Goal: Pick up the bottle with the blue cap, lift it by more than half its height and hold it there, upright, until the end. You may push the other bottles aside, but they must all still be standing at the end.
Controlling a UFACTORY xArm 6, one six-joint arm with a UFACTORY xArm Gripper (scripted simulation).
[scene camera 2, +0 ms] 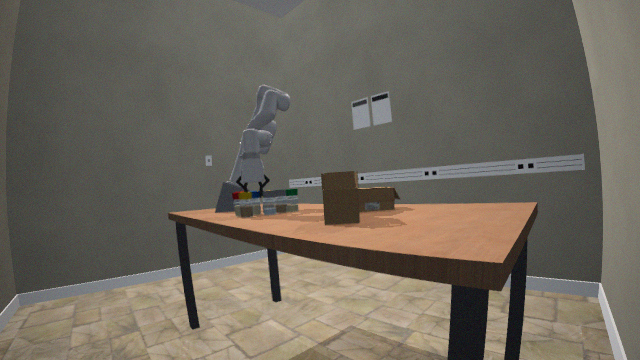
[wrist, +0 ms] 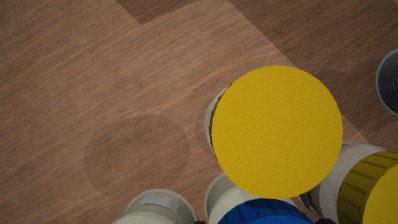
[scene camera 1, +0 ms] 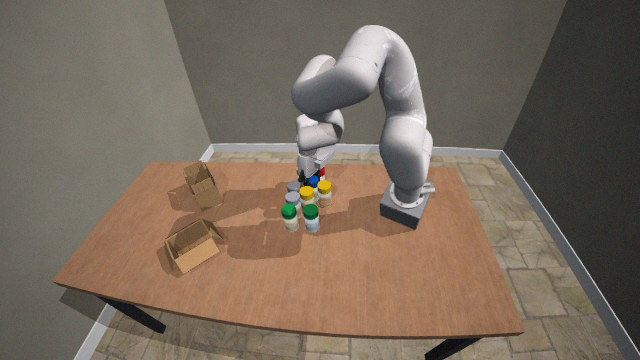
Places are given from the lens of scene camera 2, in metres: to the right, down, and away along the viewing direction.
cardboard box [scene camera 2: 341, 202]: 0.06, 0.07, 0.80
